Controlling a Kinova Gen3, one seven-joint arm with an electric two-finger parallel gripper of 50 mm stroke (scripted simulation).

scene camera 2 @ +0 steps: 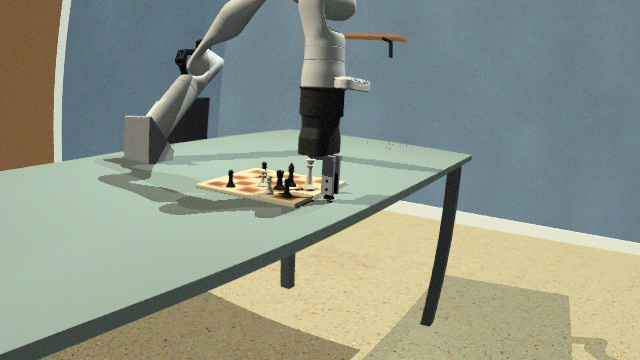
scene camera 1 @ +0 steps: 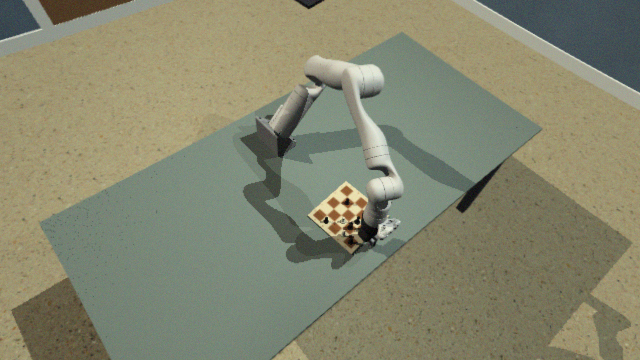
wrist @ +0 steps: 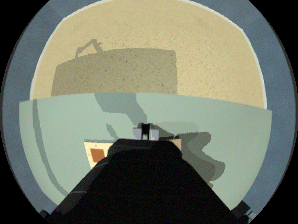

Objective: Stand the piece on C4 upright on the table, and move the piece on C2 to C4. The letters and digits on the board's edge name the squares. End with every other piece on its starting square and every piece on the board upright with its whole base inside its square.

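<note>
Visible to me is my gripper [scene camera 2: 329, 193], and the wrist view also shows my gripper [wrist: 145, 128]. I see a small chessboard [scene camera 2: 246, 182] as well, and scene camera 1 shows the small chessboard [scene camera 1: 333, 207] too.
</note>
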